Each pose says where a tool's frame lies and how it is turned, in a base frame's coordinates. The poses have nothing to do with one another.
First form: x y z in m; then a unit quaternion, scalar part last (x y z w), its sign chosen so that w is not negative.
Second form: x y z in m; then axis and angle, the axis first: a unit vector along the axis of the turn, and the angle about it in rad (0 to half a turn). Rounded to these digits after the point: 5 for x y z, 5 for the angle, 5 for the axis.
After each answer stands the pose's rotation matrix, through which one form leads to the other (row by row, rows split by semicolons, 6 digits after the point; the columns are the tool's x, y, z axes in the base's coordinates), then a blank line. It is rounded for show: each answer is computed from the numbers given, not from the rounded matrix.
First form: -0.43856 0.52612 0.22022 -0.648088 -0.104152 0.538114 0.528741
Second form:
-0.43856 0.52612 0.22022 -0.76355 -0.12271 0.63398 2.02736
0.399171 -0.434047 -0.807630; 0.704046 -0.419170 0.573250; -0.587352 -0.797433 0.138268

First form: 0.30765 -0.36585 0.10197 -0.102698 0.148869 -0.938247 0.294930
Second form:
0.30765 -0.36585 0.10197 -0.10748 0.15580 -0.98192 2.54283
-0.804939 0.522857 0.280524; -0.584011 -0.781709 -0.218774; 0.104900 -0.339929 0.934582

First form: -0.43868 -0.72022 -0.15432 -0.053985 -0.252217 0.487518 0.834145
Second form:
-0.43868 -0.72022 -0.15432 -0.09788 -0.45729 0.88391 1.16843
0.397425 -0.786090 -0.473409; 0.840554 0.518823 -0.155858; 0.368134 -0.335983 0.866944

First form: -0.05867 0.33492 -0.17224 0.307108 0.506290 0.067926 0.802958
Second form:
-0.05867 0.33492 -0.17224 0.51525 0.84943 0.11396 1.27711
0.478113 0.201888 0.854780; 0.420055 0.802142 -0.424409; -0.771338 0.561970 0.298710

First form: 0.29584 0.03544 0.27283 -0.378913 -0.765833 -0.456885 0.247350
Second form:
0.29584 0.03544 0.27283 -0.39106 -0.79039 -0.47154 2.64170
-0.590486 0.806388 -0.032618; 0.354347 0.295363 0.887242; 0.725096 0.512346 -0.460149

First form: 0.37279 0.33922 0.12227 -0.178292 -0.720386 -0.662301 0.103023
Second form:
0.37279 0.33922 0.12227 -0.17925 -0.72424 -0.66584 2.93518
-0.915196 0.393342 0.087733; 0.120414 0.059139 0.990961; 0.384598 0.917488 -0.101488

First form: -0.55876 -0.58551 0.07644 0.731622 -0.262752 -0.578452 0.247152
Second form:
-0.55876 -0.58551 0.07644 0.75505 -0.27116 -0.59697 2.64211
0.192709 -0.098539 -0.976296; -0.670401 -0.739755 -0.057665; -0.716537 0.665622 -0.208618

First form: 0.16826 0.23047 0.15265 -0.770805 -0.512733 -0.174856 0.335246
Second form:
0.16826 0.23047 0.15265 -0.81815 -0.54423 -0.18560 2.45786
0.413060 0.907674 -0.074224; 0.673195 -0.249430 0.696127; 0.613343 -0.337510 -0.714071

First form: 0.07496 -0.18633 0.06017 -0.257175 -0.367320 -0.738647 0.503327
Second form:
0.07496 -0.18633 0.06017 -0.29762 -0.42509 -0.85482 2.08670
-0.361046 0.932493 0.010159; -0.554631 -0.223476 0.801526; 0.749687 0.283753 0.597874

